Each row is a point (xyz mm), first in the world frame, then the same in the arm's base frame.
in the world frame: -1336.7 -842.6 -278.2
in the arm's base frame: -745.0 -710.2 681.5
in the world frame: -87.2 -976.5 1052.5
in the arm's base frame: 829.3 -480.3 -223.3
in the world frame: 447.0 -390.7 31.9
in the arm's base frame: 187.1 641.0 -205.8
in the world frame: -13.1 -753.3 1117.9
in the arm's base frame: 965.0 -312.0 -110.0
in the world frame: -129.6 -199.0 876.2
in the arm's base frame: 838.0 62.0 362.6
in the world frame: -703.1 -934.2 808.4
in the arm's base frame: 428.0 -766.3 221.5
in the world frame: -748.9 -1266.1 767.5
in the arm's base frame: 297.7 -995.6 10.9
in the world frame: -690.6 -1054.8 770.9
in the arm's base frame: 368.5 -821.7 124.0
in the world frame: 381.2 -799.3 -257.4
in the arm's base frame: -196.7 443.8 -468.0
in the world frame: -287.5 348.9 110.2
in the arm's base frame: 213.0 604.7 838.5
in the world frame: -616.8 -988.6 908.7
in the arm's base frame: 533.8 -782.8 126.6
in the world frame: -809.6 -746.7 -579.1
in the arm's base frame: -840.9 -185.3 376.8
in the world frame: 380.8 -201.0 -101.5
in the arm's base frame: 88.9 771.0 -28.0
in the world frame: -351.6 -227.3 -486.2
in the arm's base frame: -493.7 417.5 441.8
